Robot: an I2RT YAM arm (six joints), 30 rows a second.
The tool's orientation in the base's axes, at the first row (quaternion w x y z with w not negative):
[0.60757, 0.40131, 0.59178, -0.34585]
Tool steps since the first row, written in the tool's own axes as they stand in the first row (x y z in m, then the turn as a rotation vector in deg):
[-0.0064, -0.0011, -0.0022, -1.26, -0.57, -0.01]
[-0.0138, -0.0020, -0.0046, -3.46, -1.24, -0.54]
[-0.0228, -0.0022, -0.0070, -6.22, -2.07, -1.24]
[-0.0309, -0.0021, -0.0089, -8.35, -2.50, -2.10]
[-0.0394, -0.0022, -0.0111, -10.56, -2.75, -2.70]
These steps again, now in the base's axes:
[-0.0023, 0.0011, 0.0063, -0.59, -0.31, 1.21]
[-0.0047, 0.0025, 0.0137, -1.56, -0.25, 3.36]
[-0.0064, 0.0041, 0.0227, -2.78, -0.14, 6.07]
[-0.0077, 0.0054, 0.0308, -3.67, 0.33, 8.17]
[-0.0092, 0.0068, 0.0393, -4.29, 0.64, 10.37]

